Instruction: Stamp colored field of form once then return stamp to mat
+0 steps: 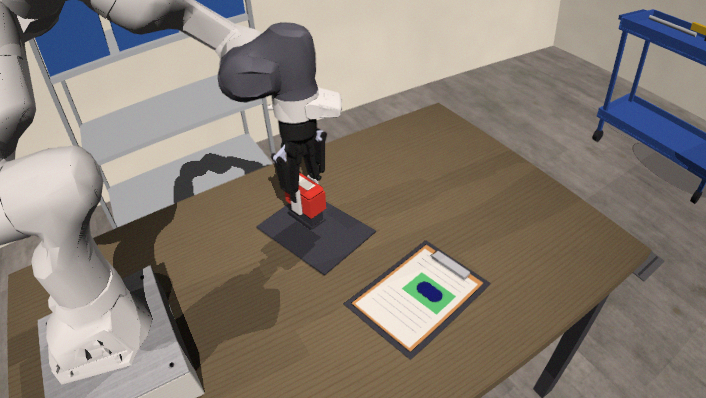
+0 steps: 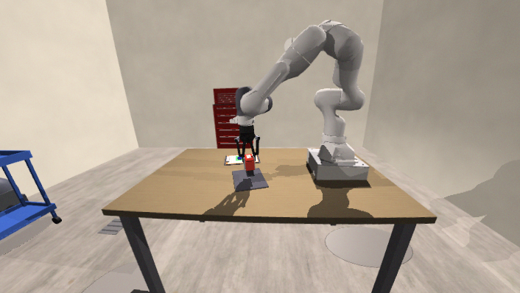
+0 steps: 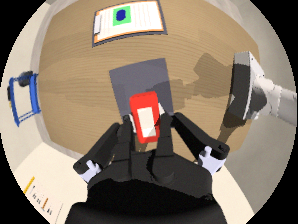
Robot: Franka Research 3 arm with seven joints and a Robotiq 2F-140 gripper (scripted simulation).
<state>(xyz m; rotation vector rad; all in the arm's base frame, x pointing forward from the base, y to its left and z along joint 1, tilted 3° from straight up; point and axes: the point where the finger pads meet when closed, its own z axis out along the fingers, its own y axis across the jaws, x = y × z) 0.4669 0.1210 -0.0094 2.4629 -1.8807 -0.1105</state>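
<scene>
The dark grey mat is 100 mm below my hand, 10 mm to the right of it and 10 mm ahead of it. From my hand the other things lie so: red stamp 20 mm below; form 290 mm to the right, 110 mm ahead, 100 mm below.
</scene>
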